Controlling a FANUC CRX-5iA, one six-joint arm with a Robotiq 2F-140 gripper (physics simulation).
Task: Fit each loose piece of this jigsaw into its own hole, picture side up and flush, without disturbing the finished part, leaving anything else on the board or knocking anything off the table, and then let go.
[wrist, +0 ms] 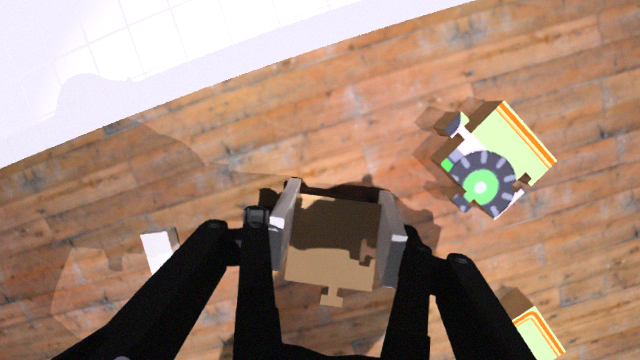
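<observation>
My gripper [337,204] is shut on a jigsaw piece [330,267], low in the middle of the wrist view. The piece shows a plain tan-brown face, with a tab at its lower edge and a notch near its right side; no picture shows on this face. A loose piece [510,135] with a green and dark wheel, a light green area and an orange stripe lies picture side up to the right. Part of another piece [539,335], light green with an orange border, shows at the lower right, partly behind the gripper's arm. The board with the finished part does not show.
The wooden table top [320,115] ends along a slanting edge at the upper left, with a pale tiled floor [150,30] beyond it. A white block [158,247] lies on the table at the left, partly hidden behind the gripper's left linkage.
</observation>
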